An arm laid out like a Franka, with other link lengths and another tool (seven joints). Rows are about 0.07 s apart.
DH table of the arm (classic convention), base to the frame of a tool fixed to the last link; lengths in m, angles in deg. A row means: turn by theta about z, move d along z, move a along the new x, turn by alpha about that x. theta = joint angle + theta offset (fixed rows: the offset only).
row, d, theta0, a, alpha
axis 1, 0.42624, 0, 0, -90
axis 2, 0, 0, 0, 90
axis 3, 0.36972, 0, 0.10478, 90
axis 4, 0, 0, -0.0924, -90
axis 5, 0.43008, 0, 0, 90
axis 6, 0, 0, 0.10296, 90
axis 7, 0.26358, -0.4, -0.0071, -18.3
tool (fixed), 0.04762, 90, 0, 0
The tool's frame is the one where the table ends.
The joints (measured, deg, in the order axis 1, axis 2, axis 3, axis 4, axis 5, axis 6, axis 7), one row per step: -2.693 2.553 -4.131 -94.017 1.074 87.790 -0.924; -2.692 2.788 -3.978 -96.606 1.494 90.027 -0.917; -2.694 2.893 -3.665 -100.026 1.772 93.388 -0.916; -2.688 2.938 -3.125 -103.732 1.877 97.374 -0.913; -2.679 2.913 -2.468 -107.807 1.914 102.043 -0.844; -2.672 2.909 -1.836 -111.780 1.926 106.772 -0.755; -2.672 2.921 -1.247 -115.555 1.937 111.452 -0.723; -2.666 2.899 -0.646 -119.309 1.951 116.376 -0.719; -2.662 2.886 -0.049 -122.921 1.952 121.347 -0.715
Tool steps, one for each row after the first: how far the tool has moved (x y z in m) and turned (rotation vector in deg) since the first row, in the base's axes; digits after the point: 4 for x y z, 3 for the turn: 0.0002 0.0038 -0.0227 0.465 0.536 0.038; 0.0010 0.0082 -0.0501 0.743 0.672 0.200; 0.0019 0.0141 -0.0788 0.809 0.434 0.596; 0.0023 0.0209 -0.1092 0.755 -0.174 1.041; 0.0015 0.0273 -0.1384 0.655 -0.919 1.446; -0.0003 0.0332 -0.1658 0.546 -1.799 1.864; -0.0024 0.0391 -0.1917 0.418 -2.979 2.324; -0.0048 0.0449 -0.2156 0.266 -4.338 2.788
